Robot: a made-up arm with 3 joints.
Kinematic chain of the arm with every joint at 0, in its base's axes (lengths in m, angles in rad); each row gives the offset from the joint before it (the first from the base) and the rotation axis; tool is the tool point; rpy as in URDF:
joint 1: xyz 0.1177 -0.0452 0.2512 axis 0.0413 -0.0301 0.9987
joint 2: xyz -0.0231 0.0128 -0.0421 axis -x
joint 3: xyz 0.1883 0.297 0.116 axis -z
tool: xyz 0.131 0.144 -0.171 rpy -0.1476 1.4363 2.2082
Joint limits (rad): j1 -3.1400..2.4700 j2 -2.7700..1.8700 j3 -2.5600..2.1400
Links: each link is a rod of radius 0.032 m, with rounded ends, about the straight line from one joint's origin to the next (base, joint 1, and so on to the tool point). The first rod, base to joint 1, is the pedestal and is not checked.
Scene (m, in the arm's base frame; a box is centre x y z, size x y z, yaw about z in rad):
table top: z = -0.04
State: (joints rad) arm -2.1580 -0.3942 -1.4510
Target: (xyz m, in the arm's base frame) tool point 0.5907 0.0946 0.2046
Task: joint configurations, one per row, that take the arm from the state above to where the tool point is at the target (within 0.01 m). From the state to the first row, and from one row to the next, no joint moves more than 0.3 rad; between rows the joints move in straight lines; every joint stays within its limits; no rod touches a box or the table.
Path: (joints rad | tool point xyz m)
1: -1.8982 -0.3363 -1.3838 | 0.5394 -0.2375 0.2714
2: -1.6384 -0.2783 -1.3166 | 0.5841 -0.1349 0.2489
3: -1.3786 -0.2204 -1.2494 | 0.6019 -0.0216 0.2266
4: -1.1187 -0.1624 -1.1823 | 0.5907 0.0946 0.2046

